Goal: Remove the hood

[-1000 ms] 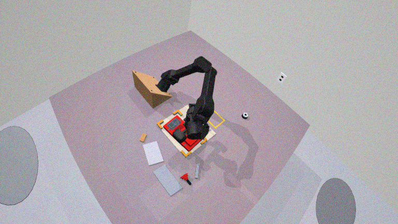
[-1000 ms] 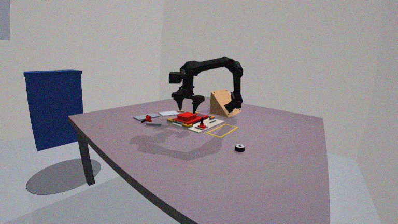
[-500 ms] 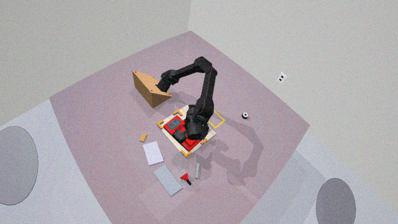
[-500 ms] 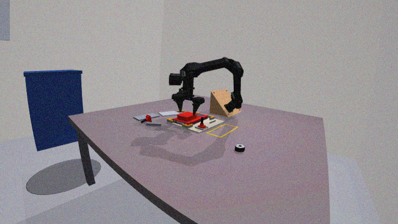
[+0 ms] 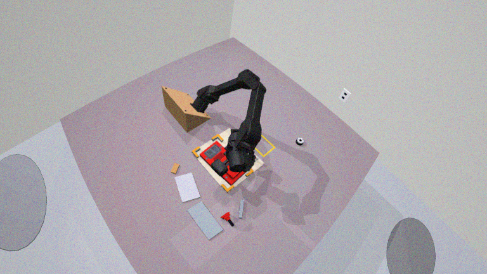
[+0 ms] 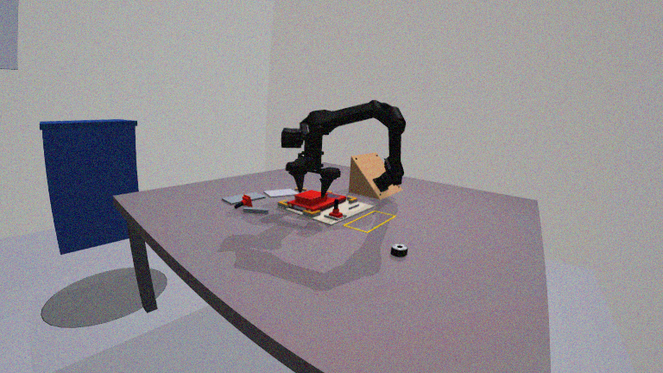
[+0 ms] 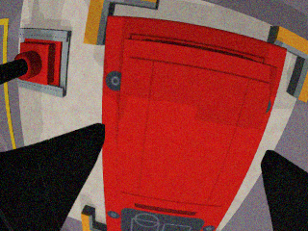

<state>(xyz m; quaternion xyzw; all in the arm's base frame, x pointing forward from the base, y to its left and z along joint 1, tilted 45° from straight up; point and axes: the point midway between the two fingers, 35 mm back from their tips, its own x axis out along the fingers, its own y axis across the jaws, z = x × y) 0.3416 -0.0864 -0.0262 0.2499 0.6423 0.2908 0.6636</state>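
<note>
Now: gripper tip 1 cm above the red hood panel. The rest, counted from my gripper tip: black wheel: 38 cm to the left, 12 cm ahead, 4 cm below; grey bar: 17 cm ahead, 9 cm to the right, 4 cm below.
</note>
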